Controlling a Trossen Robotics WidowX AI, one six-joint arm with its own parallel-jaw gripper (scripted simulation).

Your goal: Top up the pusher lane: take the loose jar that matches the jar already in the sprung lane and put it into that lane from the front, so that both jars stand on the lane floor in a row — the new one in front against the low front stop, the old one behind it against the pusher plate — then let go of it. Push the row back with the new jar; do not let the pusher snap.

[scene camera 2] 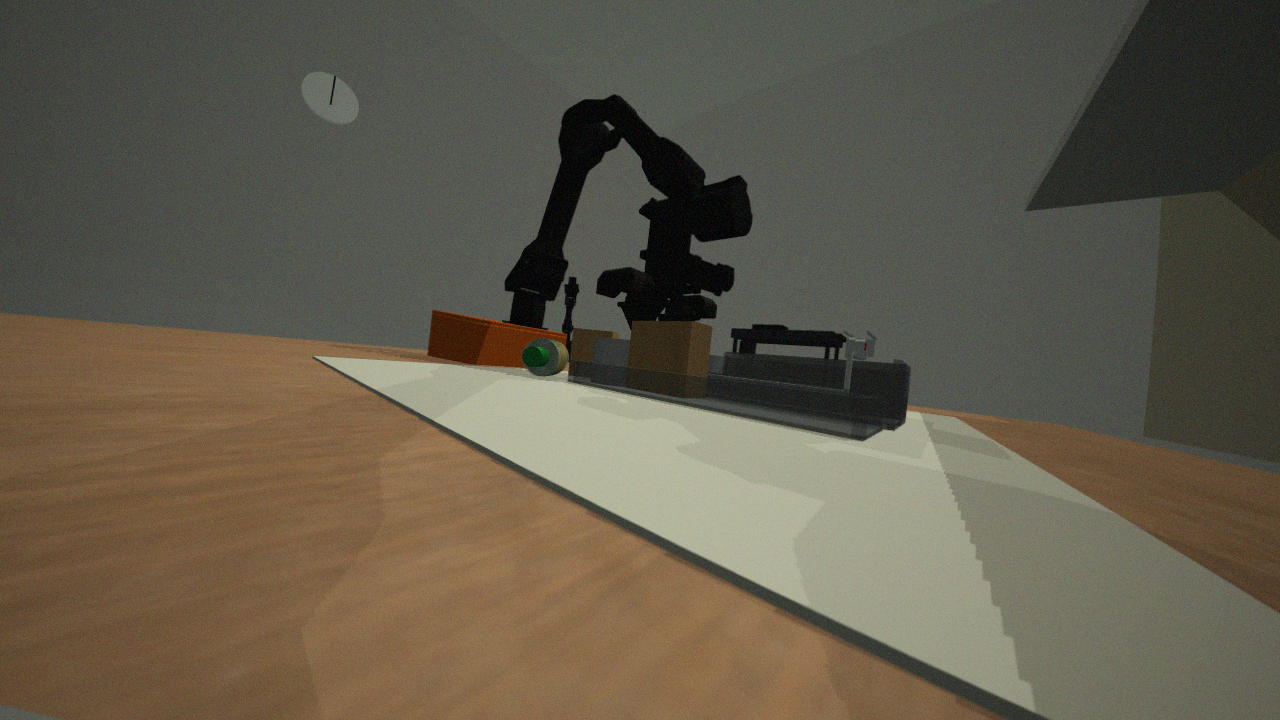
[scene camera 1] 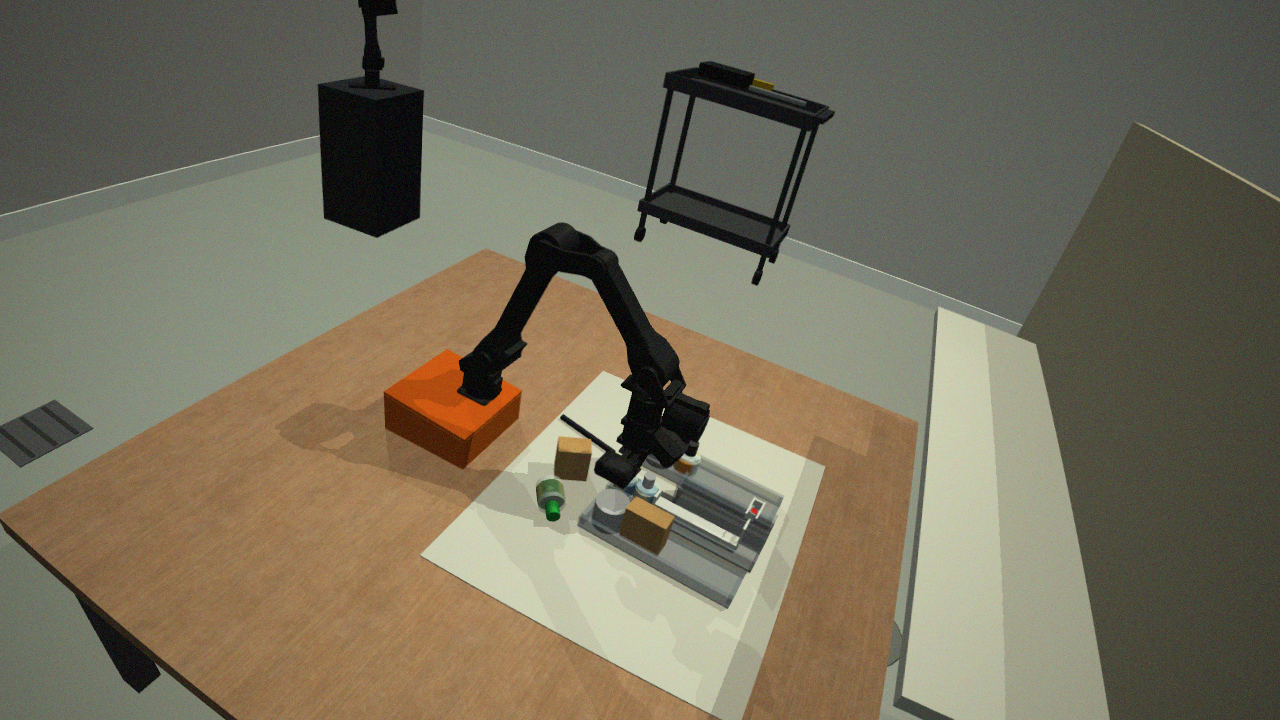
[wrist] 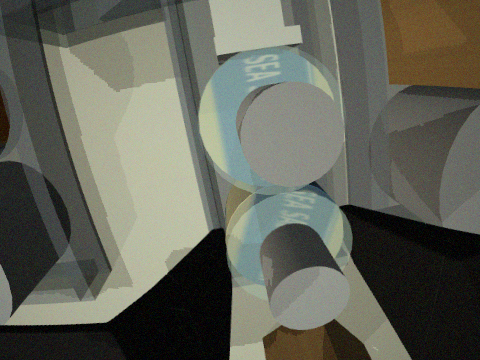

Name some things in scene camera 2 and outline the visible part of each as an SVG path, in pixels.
My gripper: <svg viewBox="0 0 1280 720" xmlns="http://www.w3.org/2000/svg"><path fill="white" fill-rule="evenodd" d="M734 269L720 263L715 265L702 260L697 255L690 254L690 246L683 241L665 238L654 239L648 242L647 249L640 250L640 258L646 260L645 272L632 267L604 270L597 280L596 293L610 298L616 298L620 292L627 293L625 302L617 302L617 306L622 308L630 329L632 329L632 321L656 321L657 317L658 321L695 322L700 319L715 319L717 304L712 299L702 295L683 296L683 294L699 294L701 289L714 293L716 296L721 296L722 291L728 292L734 285Z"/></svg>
A grey can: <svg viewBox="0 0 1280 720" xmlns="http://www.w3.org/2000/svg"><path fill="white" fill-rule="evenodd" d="M595 337L593 363L627 367L630 340Z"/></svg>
A brown box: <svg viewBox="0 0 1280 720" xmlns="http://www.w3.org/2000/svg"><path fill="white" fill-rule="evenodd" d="M632 321L627 367L707 377L712 326L694 321Z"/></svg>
A brown box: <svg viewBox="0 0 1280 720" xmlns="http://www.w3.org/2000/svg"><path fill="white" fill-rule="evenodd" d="M570 360L593 362L595 337L619 339L619 334L611 331L573 328Z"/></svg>
